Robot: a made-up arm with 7 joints.
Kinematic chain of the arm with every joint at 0, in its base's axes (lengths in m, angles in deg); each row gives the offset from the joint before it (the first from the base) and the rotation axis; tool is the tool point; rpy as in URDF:
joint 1: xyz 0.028 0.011 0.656 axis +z
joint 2: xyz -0.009 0 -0.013 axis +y
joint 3: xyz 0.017 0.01 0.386 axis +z
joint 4: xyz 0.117 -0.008 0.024 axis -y
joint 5: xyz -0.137 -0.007 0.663 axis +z
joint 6: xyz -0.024 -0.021 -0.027 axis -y
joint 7: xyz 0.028 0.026 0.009 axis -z
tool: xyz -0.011 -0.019 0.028 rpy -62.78 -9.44 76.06
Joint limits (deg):
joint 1: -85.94..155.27
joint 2: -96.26..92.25
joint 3: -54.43..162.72
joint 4: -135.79..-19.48
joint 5: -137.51..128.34
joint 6: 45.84..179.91
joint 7: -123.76..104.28
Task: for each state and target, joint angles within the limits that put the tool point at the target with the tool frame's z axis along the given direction. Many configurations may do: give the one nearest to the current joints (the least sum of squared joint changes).
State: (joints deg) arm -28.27 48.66 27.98 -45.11 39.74 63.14 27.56
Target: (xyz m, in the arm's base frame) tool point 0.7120 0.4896 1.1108 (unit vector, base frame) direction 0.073 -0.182 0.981
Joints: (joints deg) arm -8.84 3.97 49.14 -95.70 46.84 49.91 34.48
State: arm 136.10 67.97 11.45 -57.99 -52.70 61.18 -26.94
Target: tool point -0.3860 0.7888 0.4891 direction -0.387 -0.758 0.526
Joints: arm 123.40 35.88 -9.41 -105.15 -77.77 79.44 0.99
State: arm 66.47 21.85 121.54 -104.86 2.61 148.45 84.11
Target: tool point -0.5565 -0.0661 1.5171 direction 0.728 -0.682 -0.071
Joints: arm 65.48 -3.60 120.60 -59.85 8.35 121.51 53.37
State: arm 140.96 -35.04 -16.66 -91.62 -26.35 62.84 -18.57
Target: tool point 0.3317 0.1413 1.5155 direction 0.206 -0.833 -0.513
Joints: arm 136.43 -65.85 -23.37 -102.34 -28.02 100.67 -9.84
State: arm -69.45 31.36 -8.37 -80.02 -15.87 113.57 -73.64
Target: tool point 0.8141 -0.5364 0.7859 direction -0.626 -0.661 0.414
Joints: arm -49.32 25.43 17.88 -97.96 -4.32 116.33 -83.10
